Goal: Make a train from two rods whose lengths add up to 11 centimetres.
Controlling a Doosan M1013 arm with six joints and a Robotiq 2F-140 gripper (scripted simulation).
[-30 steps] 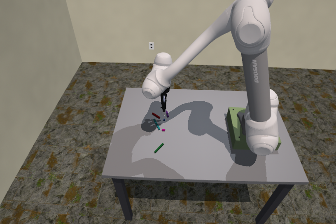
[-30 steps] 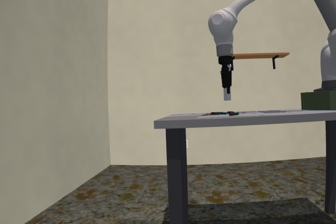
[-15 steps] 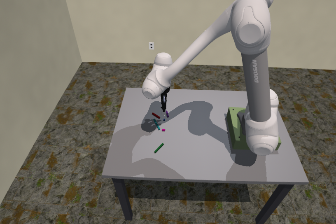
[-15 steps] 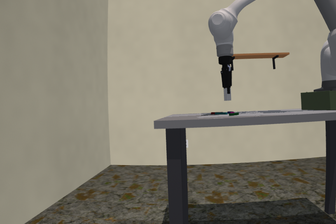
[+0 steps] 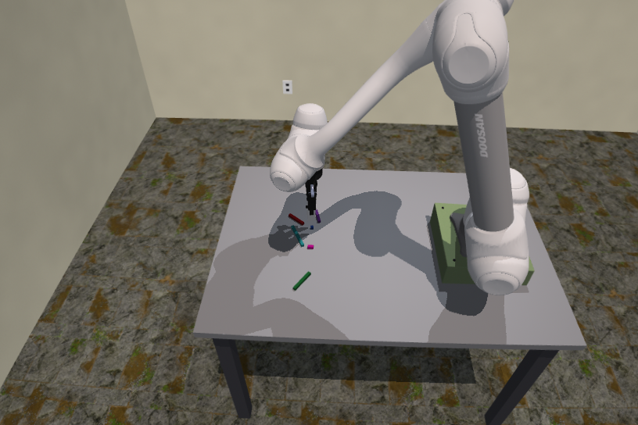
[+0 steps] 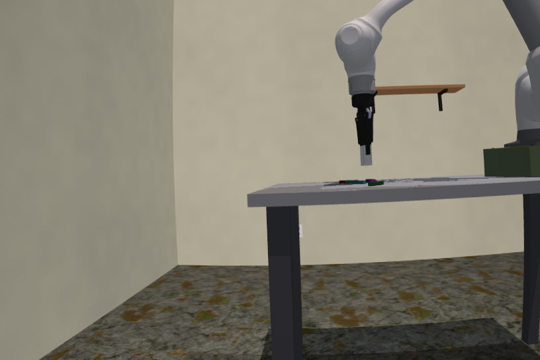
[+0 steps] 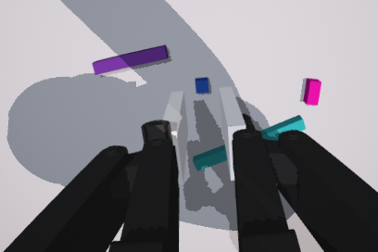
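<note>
Now: hand 80 mm above the blue rod. Round my hand: turquoise rod: 50 mm ahead, 40 mm to the left, 80 mm below; then purple rod: 20 mm behind, 60 mm to the right, 80 mm below; then red rod: 60 mm ahead, 40 mm to the right, 80 mm below.
</note>
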